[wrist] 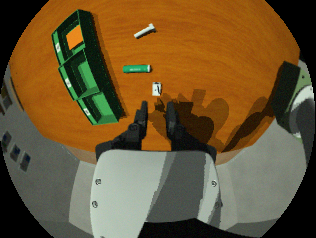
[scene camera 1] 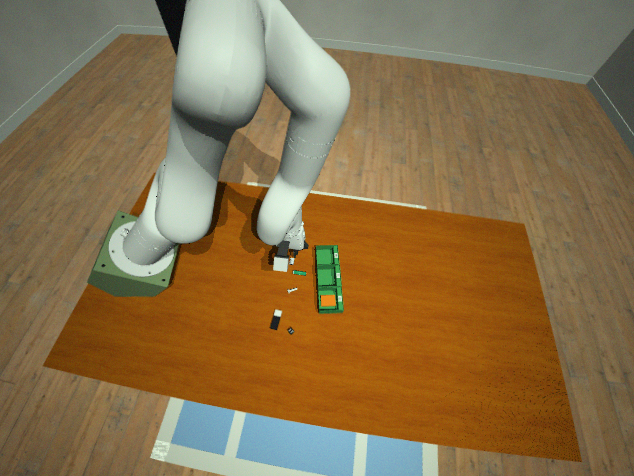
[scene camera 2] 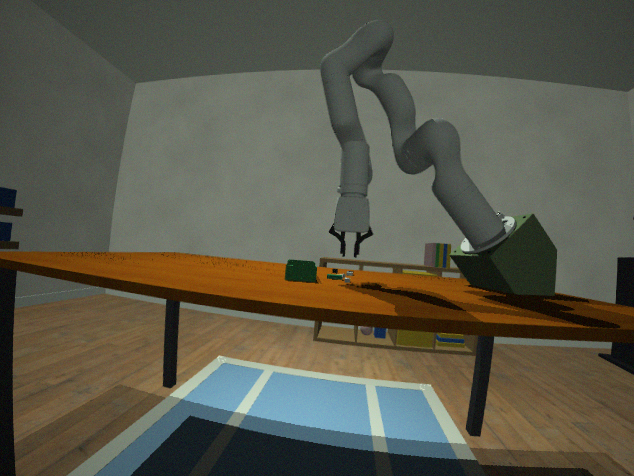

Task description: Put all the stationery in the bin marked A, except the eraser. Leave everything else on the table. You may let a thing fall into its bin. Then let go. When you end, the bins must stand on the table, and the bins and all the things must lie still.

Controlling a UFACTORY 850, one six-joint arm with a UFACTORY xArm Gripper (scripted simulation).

Path:
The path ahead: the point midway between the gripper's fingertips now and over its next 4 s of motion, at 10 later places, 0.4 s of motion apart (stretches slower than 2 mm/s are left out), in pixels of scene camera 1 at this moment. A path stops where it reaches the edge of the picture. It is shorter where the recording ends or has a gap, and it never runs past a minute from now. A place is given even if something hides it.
The gripper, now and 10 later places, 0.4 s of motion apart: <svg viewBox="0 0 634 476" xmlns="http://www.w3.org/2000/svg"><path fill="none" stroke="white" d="M290 253L290 253L291 256L292 260L292 261L292 261L291 259L291 256L291 255L292 256L302 266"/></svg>

